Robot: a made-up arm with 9 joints. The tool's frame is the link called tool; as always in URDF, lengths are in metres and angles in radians. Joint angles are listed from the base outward.
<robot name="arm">
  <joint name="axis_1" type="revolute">
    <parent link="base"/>
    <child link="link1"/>
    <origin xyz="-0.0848 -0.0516 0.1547"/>
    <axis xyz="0 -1 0"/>
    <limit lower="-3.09" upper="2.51"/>
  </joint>
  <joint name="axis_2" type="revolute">
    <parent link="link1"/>
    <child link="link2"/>
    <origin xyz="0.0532 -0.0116 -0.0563"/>
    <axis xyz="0 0 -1"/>
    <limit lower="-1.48" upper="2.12"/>
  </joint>
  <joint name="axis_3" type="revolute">
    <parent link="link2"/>
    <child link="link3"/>
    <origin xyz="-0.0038 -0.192 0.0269"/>
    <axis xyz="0 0 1"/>
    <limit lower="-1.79" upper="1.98"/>
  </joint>
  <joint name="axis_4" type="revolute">
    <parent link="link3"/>
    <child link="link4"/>
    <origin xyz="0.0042 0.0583 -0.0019"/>
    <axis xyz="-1 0 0"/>
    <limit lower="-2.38" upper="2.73"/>
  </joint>
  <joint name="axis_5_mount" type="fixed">
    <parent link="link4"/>
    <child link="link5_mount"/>
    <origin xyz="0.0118 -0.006 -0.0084"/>
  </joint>
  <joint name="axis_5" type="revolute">
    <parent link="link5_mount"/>
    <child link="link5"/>
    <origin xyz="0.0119 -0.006 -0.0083"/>
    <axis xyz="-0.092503 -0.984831 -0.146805"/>
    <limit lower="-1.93" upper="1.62"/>
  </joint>
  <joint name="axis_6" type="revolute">
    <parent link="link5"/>
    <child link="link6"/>
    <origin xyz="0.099 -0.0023 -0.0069"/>
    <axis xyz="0 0 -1"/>
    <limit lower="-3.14" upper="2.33"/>
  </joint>
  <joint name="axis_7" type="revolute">
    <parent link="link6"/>
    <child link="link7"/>
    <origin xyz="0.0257 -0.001 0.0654"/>
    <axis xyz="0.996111 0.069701 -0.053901"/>
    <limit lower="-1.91" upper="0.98"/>
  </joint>
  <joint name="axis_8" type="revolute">
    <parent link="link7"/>
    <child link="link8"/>
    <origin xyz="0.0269 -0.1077 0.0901"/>
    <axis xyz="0 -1 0"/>
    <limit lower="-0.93" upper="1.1"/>
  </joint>
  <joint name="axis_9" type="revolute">
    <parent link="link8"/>
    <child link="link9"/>
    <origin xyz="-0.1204 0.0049 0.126"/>
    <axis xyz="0 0 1"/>
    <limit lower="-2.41" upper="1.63"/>
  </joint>
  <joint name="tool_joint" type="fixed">
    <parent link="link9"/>
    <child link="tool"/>
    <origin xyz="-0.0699 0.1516 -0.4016"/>
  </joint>
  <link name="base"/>
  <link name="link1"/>
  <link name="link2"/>
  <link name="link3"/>
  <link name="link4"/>
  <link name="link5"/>
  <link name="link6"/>
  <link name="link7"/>
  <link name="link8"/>
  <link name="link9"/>
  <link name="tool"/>
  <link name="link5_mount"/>
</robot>
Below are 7 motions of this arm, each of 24 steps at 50 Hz.
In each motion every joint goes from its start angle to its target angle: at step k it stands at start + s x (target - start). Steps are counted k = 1, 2, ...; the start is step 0. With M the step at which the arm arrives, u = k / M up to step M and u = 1 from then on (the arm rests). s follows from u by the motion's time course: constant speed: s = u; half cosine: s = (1 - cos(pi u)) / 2; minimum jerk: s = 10 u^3 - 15 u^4 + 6 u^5.
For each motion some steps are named. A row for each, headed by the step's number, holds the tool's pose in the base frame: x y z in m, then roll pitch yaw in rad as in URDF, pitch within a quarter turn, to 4 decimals.
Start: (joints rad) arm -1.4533 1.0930 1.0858 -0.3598 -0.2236 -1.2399 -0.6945 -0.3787 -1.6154
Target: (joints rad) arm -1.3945 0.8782 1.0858 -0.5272 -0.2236 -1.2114 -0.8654 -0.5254 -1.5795
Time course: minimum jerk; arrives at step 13
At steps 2, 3, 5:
2: -0.2354 -0.1040 0.0060 -0.7868 0.9165 -0.7353
3: -0.2344 -0.1047 0.0049 -0.7694 0.9148 -0.7200
5: -0.2309 -0.1074 0.0010 -0.7077 0.9071 -0.6662

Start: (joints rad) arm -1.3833 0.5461 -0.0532 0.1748 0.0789 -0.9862 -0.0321 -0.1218 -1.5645
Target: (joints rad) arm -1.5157 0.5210 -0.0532 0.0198 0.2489 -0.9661 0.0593 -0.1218 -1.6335
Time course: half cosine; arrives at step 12
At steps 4, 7, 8, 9, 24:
4: -0.2172 -0.3014 -0.0101 -1.5101 0.3303 -1.3089
7: -0.2154 -0.2974 -0.0137 -1.4904 0.3012 -1.3449
8: -0.2148 -0.2962 -0.0147 -1.4844 0.2916 -1.3570
9: -0.2143 -0.2952 -0.0155 -1.4793 0.2832 -1.3676
24: -0.2137 -0.2939 -0.0166 -1.4722 0.2710 -1.3830

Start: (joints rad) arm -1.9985 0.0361 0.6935 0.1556 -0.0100 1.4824 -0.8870 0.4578 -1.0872
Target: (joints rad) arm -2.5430 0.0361 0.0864 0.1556 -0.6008 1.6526 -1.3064 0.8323 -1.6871
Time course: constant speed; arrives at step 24
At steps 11, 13, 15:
11: -0.1901 -0.4168 0.0394 -2.0268 0.6292 -0.0888
13: -0.1868 -0.4267 0.0358 -2.0216 0.7063 -0.0169
15: -0.1854 -0.4360 0.0318 -2.0043 0.7862 0.0572

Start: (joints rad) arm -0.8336 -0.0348 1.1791 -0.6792 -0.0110 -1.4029 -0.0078 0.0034 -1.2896
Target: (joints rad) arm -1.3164 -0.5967 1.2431 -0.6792 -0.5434 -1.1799 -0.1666 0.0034 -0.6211
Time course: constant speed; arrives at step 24
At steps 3, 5, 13, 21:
3: -0.2285 -0.0928 0.1353 1.5714 0.0347 1.4429
5: -0.2338 -0.1100 0.1379 1.6230 -0.0476 1.5030
13: -0.2446 -0.1783 0.1354 1.8022 -0.4213 1.6700
21: -0.2482 -0.2350 0.1089 1.9845 -0.8403 1.7148

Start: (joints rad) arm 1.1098 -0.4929 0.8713 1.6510 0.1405 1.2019 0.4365 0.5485 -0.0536
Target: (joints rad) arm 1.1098 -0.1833 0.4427 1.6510 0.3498 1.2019 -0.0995 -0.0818 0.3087
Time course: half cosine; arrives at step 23
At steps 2, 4, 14, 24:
2: 0.0529 0.0364 0.3803 -2.6938 0.0587 3.0466
4: 0.0662 0.0202 0.3849 -2.7476 0.0427 2.9878
14: 0.1600 -0.1745 0.3435 3.0468 -0.3802 2.5094
24: 0.1771 -0.2495 0.2563 2.8229 -0.7304 2.4114

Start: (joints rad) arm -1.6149 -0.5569 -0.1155 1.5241 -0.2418 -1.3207 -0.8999 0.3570 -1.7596
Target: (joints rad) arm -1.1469 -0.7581 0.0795 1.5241 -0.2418 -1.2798 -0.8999 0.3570 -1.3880
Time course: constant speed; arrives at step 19
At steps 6, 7, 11, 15, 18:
6: -0.2229 -0.0723 -0.2827 0.1131 0.3268 1.2844
7: -0.2113 -0.0688 -0.2841 0.0984 0.2975 1.3001
11: -0.1648 -0.0553 -0.2864 0.0309 0.1876 1.3712
15: -0.1182 -0.0426 -0.2840 -0.0512 0.0919 1.4563
18: -0.0834 -0.0333 -0.2790 -0.1223 0.0316 1.5292

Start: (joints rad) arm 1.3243 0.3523 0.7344 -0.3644 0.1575 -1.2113 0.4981 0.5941 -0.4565
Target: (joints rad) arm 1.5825 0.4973 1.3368 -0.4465 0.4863 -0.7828 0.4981 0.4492 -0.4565
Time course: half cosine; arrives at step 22
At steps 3, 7, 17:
3: -0.0167 -0.0153 0.0717 -0.8068 -0.8412 2.0476
7: -0.0184 -0.0109 0.0656 -0.8943 -0.8179 2.1203
17: -0.0268 -0.0007 0.0371 -1.1100 -0.7345 2.3341

